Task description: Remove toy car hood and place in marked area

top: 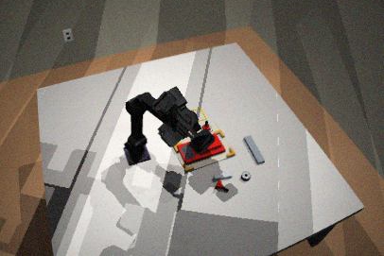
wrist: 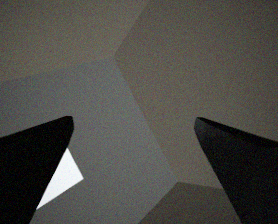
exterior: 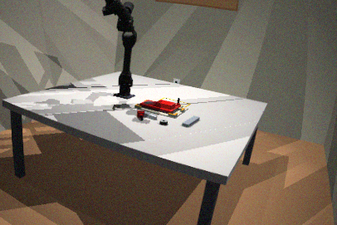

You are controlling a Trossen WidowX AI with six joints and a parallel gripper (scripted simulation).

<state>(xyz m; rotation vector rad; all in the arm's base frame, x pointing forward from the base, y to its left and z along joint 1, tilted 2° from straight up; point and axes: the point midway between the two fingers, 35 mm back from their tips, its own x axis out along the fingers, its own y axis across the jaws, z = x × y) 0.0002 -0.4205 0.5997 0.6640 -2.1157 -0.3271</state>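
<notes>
Now: gripper tip 600 mm above the hood, 320 mm short of it and 290 mm to the right of it. Also, from my gripper tip: grey bar 640 mm below, 490 mm ahead, 160 mm to the left; black wheel 640 mm below, 370 mm ahead, 60 mm to the left.
</notes>
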